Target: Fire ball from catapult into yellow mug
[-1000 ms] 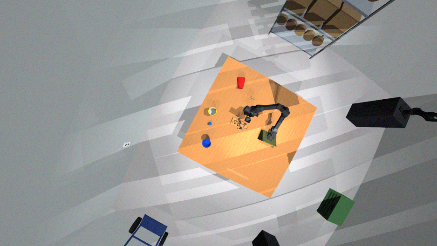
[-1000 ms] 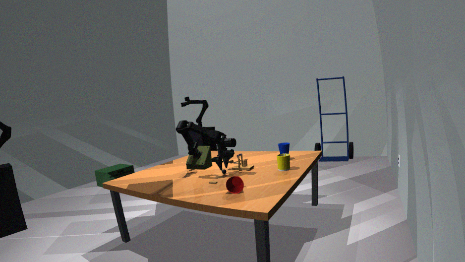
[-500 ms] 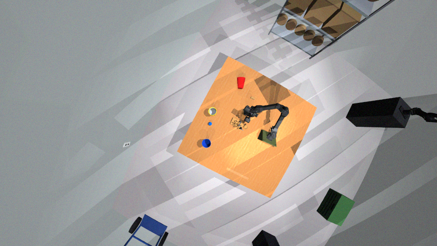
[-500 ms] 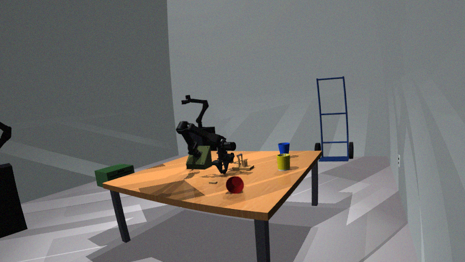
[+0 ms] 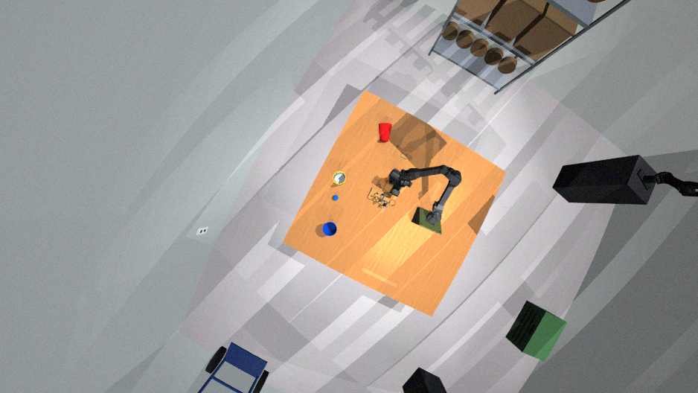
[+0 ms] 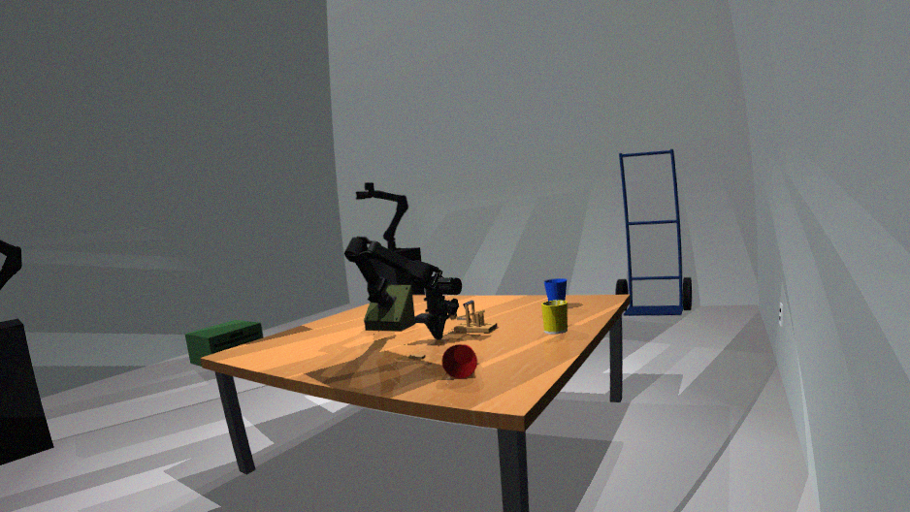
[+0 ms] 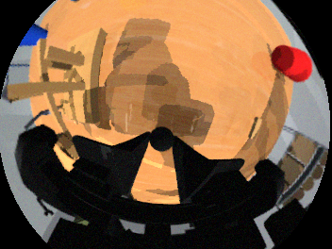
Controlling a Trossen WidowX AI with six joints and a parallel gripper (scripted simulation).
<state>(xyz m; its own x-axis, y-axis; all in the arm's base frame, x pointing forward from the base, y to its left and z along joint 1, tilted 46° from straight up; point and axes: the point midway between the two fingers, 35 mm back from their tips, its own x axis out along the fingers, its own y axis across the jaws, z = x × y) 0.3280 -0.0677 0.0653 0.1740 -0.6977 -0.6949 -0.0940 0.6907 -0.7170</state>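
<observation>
The wooden catapult lies 2 cm ahead of my gripper tip, 17 cm to the left of it and 4 cm above it. Also, from my gripper tip: tan stick (6 cm ahead, 20 cm to the right, 1 cm below); then dark ball (1 cm above); then yellow mug (36 cm ahead, 20 cm to the left, 2 cm above).
</observation>
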